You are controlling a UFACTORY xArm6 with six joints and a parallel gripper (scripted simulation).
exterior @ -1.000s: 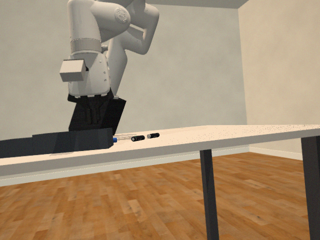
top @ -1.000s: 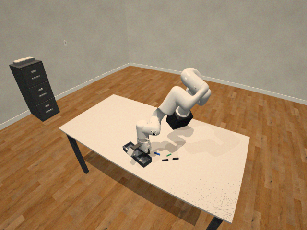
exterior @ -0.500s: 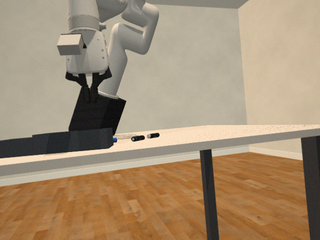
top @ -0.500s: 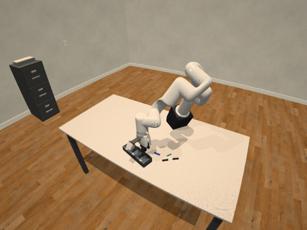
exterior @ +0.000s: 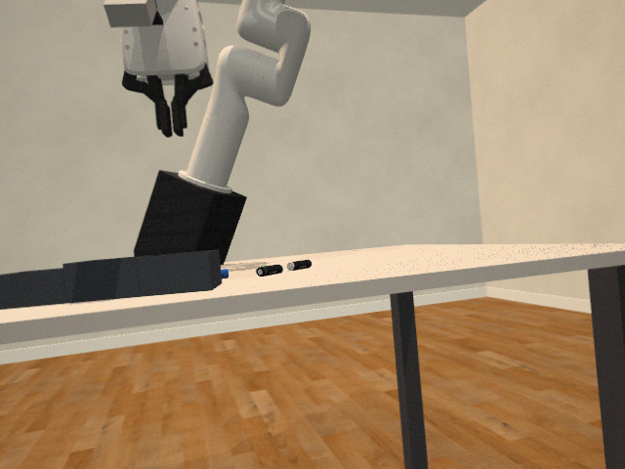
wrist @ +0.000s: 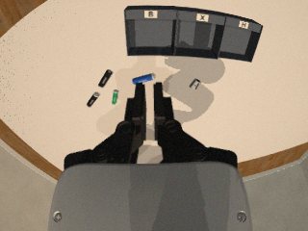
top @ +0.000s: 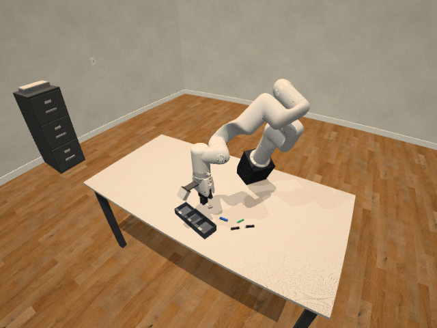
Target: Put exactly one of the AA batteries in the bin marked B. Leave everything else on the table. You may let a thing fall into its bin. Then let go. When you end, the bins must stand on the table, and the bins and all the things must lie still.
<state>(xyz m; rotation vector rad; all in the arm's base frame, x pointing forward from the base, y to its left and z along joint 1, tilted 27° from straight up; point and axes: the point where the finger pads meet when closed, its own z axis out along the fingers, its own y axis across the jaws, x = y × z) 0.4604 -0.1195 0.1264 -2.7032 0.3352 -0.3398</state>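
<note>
Now: hand 110 mm past the blue battery, 40 mm to the right of it and 210 mm above it. The rest, counted from my hand: dark bin row (10 mm behind, 80 mm to the right, 200 mm below); green cell (140 mm behind, 120 mm to the left, 210 mm below); white piece (140 mm behind, 80 mm to the right, 210 mm below).
</note>
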